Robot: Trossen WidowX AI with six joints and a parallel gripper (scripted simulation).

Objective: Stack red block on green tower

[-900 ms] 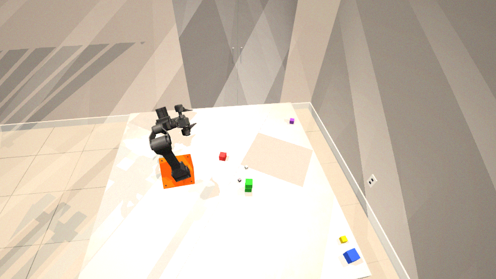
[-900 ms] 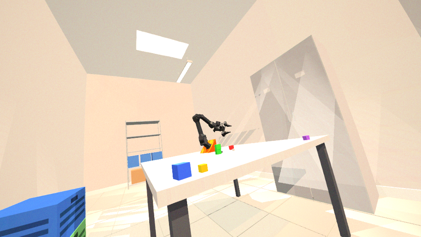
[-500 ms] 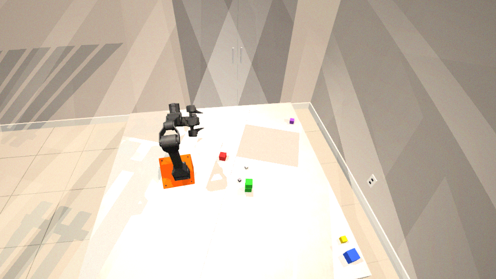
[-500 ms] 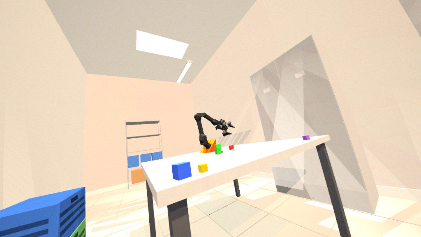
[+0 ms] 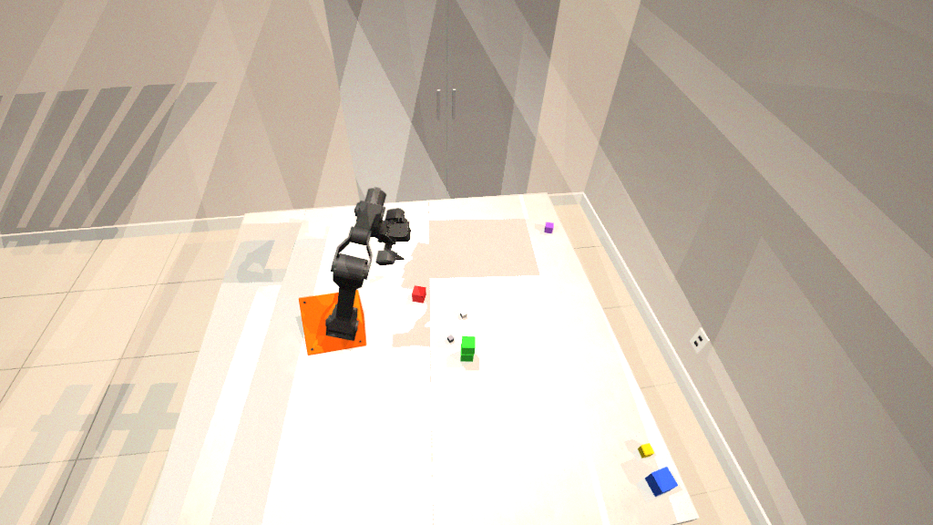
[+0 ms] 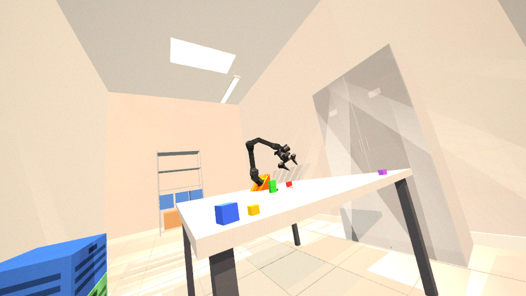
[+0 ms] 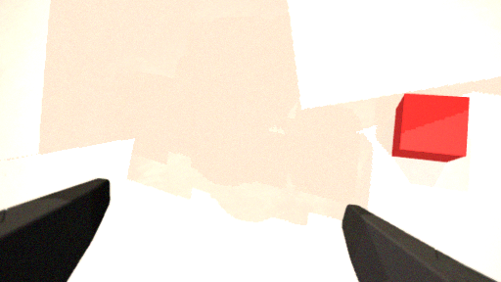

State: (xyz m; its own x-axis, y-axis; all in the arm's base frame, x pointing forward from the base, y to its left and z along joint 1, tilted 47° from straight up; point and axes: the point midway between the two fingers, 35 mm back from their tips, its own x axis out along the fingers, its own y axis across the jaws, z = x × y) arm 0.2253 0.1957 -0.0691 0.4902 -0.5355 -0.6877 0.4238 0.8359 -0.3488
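Now: gripper tip 13 cm above the red block, 11 cm to the left of it and 1 cm short of it. Also, from my gripper tip: yellow cube 79 cm to the right, 46 cm ahead, 13 cm below; then blue cube 87 cm to the right, 45 cm ahead, 12 cm below; then purple cube 60 cm ahead, 13 cm below, 8 cm to the left.
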